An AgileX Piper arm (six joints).
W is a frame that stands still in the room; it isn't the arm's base.
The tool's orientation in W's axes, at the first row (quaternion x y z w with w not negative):
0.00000, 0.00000, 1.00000, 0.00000
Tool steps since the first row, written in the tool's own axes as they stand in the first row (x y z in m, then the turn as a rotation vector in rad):
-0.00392, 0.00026, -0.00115, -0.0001, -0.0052, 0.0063
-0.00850, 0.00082, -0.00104, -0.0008, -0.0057, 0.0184
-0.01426, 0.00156, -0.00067, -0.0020, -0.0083, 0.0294
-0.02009, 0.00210, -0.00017, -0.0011, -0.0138, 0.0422
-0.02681, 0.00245, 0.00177, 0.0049, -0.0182, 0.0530
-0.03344, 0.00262, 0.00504, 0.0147, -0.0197, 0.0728
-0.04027, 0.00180, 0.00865, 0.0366, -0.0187, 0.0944
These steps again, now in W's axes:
0.00392, -0.00026, -0.00115, 0.0001, 0.0052, 0.0063
0.00850, -0.00082, -0.00104, 0.0008, 0.0057, 0.0184
0.01426, -0.00156, -0.00067, 0.0020, 0.0083, 0.0294
0.02009, -0.00210, -0.00017, 0.0011, 0.0138, 0.0422
0.02681, -0.00245, 0.00177, -0.0049, 0.0182, 0.0530
0.03344, -0.00262, 0.00504, -0.0147, 0.0197, 0.0728
0.04027, -0.00180, 0.00865, -0.0366, 0.0187, 0.0944

